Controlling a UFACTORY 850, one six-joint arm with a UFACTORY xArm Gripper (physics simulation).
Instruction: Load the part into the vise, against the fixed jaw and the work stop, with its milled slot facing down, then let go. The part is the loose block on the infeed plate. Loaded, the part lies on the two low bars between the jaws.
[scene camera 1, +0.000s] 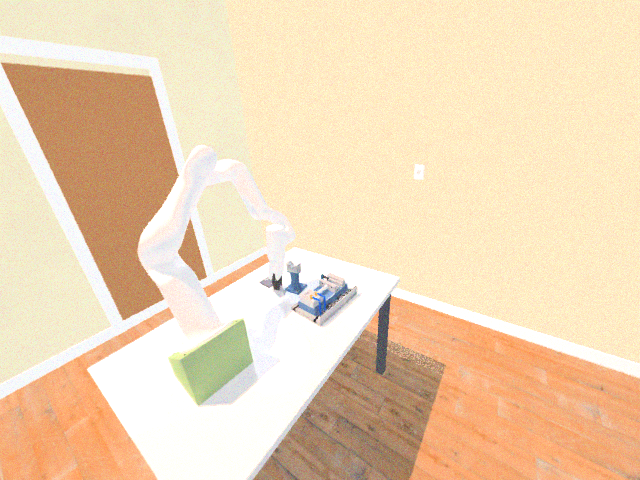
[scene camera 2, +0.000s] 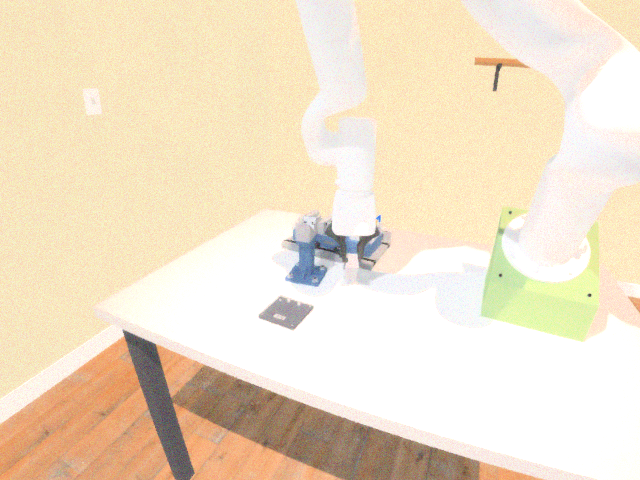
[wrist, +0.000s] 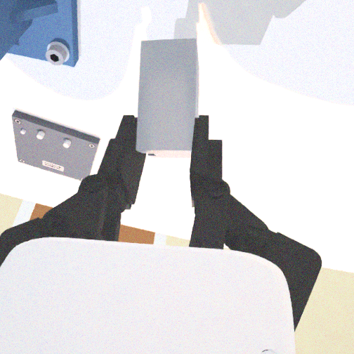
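The part (wrist: 167, 95) (scene camera 2: 351, 269), a plain grey block, is held between my black fingertips, above the table. The long face seen in the wrist view is smooth; I cannot make out its milled slot. My gripper (scene camera 1: 277, 283) (scene camera 2: 352, 257) (wrist: 168, 134) is shut on the part. The vise (scene camera 1: 310, 308) (scene camera 2: 376, 246), blue with light grey jaws and blue and orange details, stands apart from the gripper, to its right in scene view 1. In scene view 2 it is partly hidden behind the gripper. Its low bars and work stop are too small to tell.
A blue pedestal (scene camera 1: 295, 280) (scene camera 2: 306, 254) with a grey notched head stands beside the gripper, near the vise; its bolted base (wrist: 67, 30) shows upper left in the wrist view. A dark plate (scene camera 2: 285, 316) (wrist: 55, 152) with small pins lies nearby. The arm's green base (scene camera 1: 222, 366) (scene camera 2: 537, 304) stands farther off.
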